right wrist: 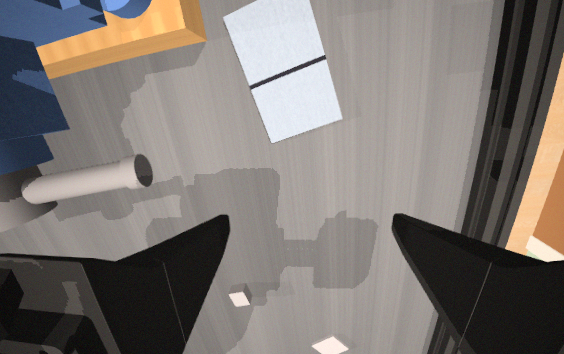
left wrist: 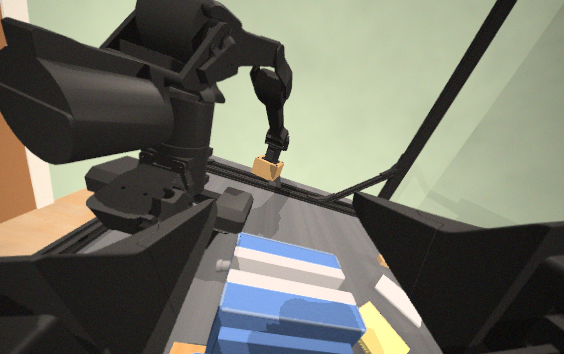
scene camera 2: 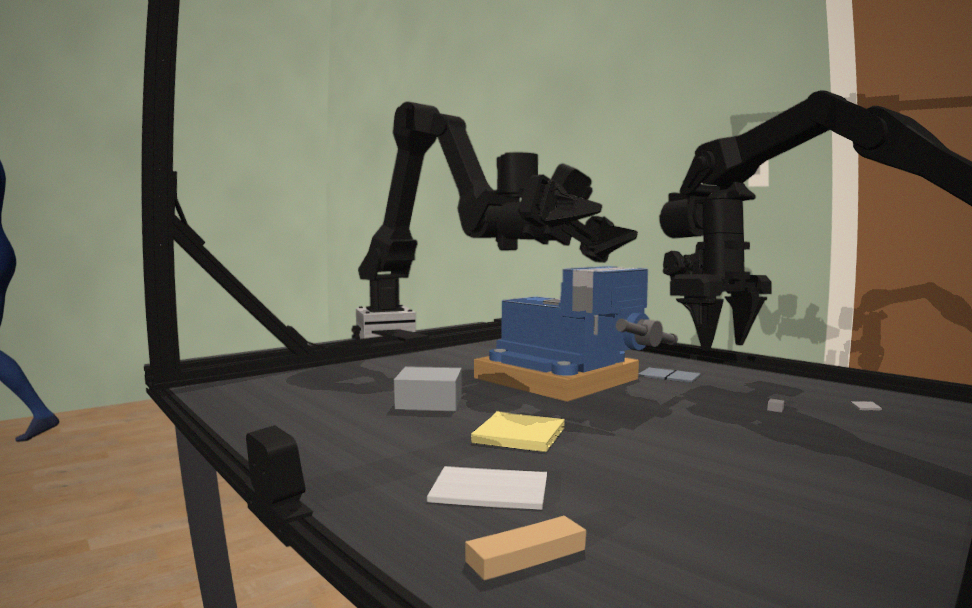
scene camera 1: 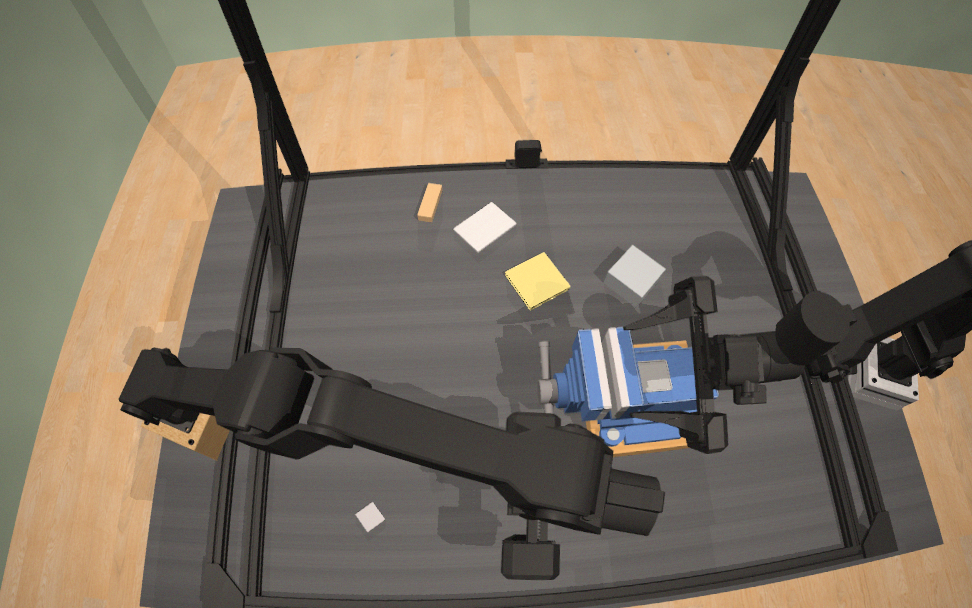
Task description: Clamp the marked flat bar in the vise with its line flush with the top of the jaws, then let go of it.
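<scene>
The flat bar, pale with a dark line across it, lies flat on the table beside the vise. In scene camera 1 the right arm hides it. The blue vise stands on a wooden base; its pale-faced jaws have a narrow empty gap. My left gripper is open and empty above the vise, fingers level and spread over the jaws. My right gripper is open and empty, pointing down above the table near the screw handle, apart from the bar.
A grey block, yellow pad, white pad and wooden block lie beyond the vise. A small cube and white tile lie near the right gripper's side.
</scene>
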